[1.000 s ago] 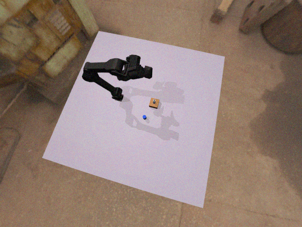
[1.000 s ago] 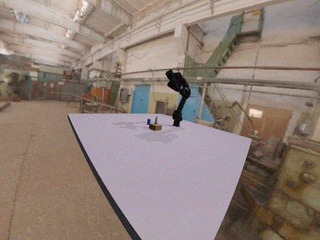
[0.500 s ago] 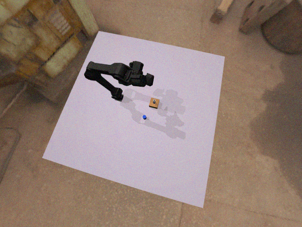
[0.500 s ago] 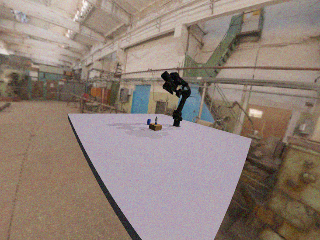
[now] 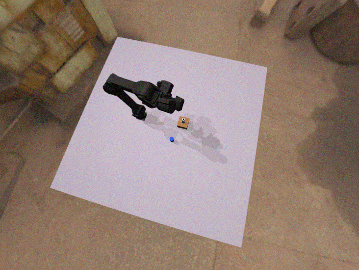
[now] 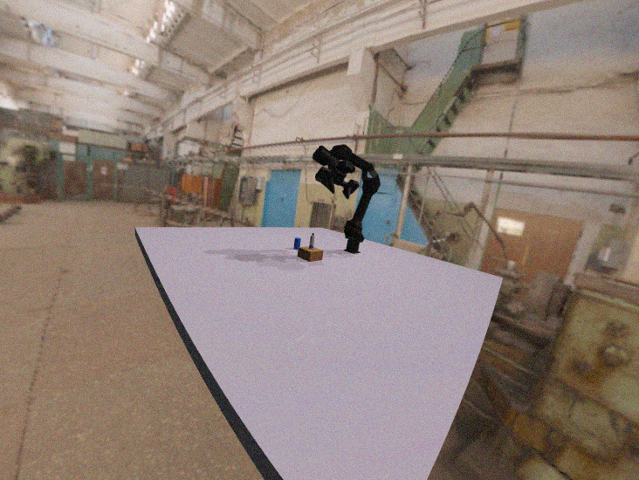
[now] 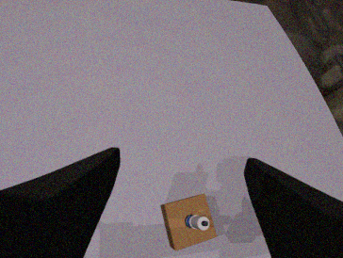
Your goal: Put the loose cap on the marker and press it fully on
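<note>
Right now my gripper tip is 2 cm short of the blue cap, 20 cm to the left of it and 24 cm above it. From my gripper tip the other things lie so: holder block 6 cm ahead, 6 cm to the right, 24 cm below.
</note>
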